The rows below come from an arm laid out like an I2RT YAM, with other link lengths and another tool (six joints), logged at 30 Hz.
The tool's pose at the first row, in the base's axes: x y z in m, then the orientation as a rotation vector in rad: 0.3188, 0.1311, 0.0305, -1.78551, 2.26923, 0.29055
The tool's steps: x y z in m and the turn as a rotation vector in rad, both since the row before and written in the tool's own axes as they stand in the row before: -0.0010, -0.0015, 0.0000, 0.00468, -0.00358, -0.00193; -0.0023, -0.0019, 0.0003, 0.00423, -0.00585, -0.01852; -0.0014, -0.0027, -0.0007, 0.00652, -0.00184, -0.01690; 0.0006, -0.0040, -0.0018, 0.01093, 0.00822, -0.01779; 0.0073, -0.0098, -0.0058, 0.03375, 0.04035, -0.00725; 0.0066, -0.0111, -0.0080, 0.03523, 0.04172, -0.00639; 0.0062, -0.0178, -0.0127, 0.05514, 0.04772, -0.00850; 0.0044, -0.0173, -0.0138, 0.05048, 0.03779, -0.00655; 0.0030, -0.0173, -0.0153, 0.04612, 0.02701, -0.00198; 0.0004, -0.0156, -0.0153, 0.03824, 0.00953, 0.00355; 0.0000, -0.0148, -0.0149, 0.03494, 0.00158, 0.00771; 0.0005, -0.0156, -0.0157, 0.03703, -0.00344, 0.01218; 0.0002, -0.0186, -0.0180, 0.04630, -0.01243, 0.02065; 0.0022, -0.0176, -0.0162, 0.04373, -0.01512, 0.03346
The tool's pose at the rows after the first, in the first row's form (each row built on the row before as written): 0.3205, 0.1317, 0.0308, -1.78338, 2.26377, 0.28762; 0.3229, 0.1335, 0.0312, -1.79807, 2.24099, 0.28400; 0.3258, 0.1340, 0.0323, -1.81181, 2.22181, 0.27466; 0.3295, 0.1321, 0.0339, -1.82938, 2.20724, 0.25153; 0.3373, 0.1217, 0.0375, -1.84000, 2.21736, 0.17636; 0.3461, 0.1113, 0.0442, -1.84841, 2.22731, 0.09794; 0.3606, 0.0993, 0.0569, -1.84984, 2.23006, -0.00913; 0.3740, 0.0896, 0.0722, -1.84550, 2.22747, -0.10143; 0.3865, 0.0817, 0.0902, -1.83299, 2.22204, -0.17760; 0.3970, 0.0772, 0.1088, -1.81201, 2.21255, -0.22703; 0.4063, 0.0734, 0.1273, -1.78544, 2.20234, -0.26398; 0.4153, 0.0689, 0.1470, -1.75127, 2.19084, -0.29685; 0.4254, 0.0638, 0.1703, -1.70055, 2.17445, -0.32824; 0.4337, 0.0567, 0.1917, -1.63630, 2.16642, -0.35031
